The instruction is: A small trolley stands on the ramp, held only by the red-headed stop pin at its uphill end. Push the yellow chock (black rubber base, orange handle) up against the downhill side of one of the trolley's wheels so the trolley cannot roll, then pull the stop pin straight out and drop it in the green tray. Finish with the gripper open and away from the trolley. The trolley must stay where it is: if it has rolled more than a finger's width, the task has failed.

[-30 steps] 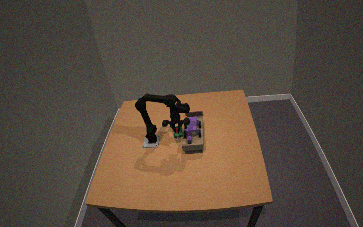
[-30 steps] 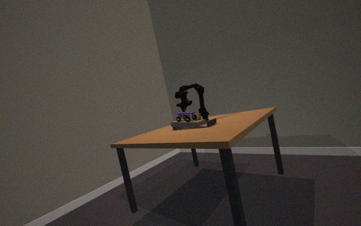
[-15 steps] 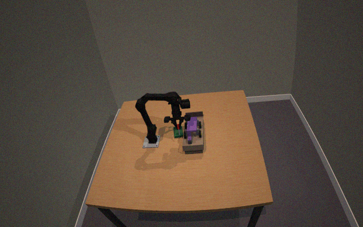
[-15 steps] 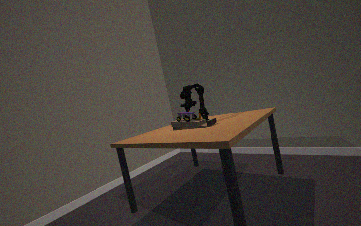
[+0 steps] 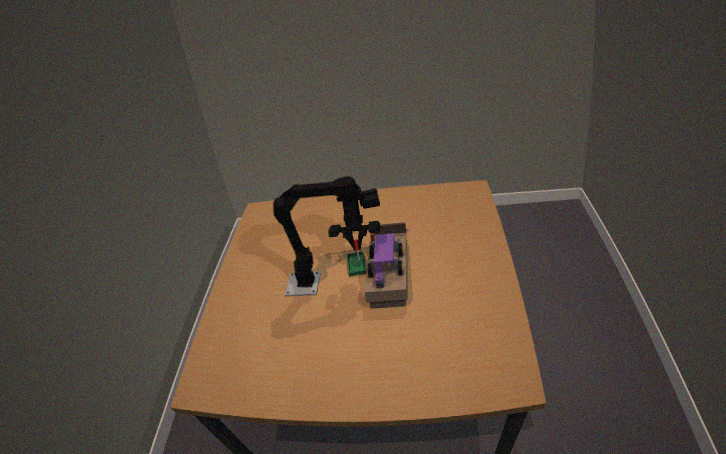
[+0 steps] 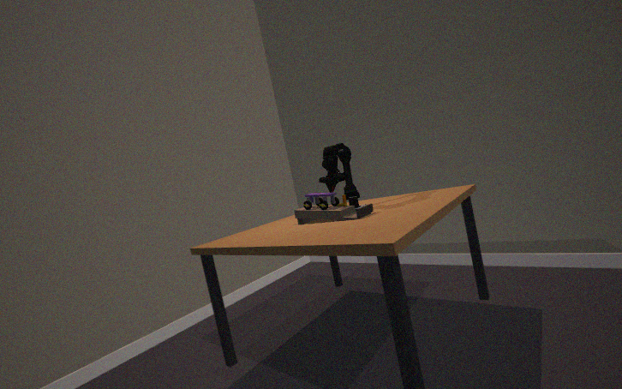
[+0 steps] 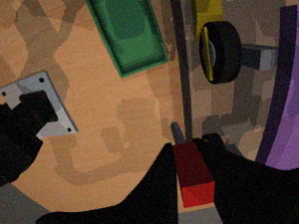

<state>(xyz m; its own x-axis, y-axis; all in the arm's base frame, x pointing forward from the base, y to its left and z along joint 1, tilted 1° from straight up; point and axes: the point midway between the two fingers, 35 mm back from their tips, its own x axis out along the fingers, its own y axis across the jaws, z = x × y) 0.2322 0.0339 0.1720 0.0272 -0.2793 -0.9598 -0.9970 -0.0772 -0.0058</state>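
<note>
Right now my gripper tip is 40 mm past the green tray, 70 mm to the right of it and 150 mm above it. The rest, counted from my gripper tip: red-headed stop pin: right at my gripper tip; then purple trolley: 100 mm ahead, 10 mm to the right, 30 mm below; then yellow chock: 40 mm ahead, 90 mm to the left, 60 mm below.
</note>
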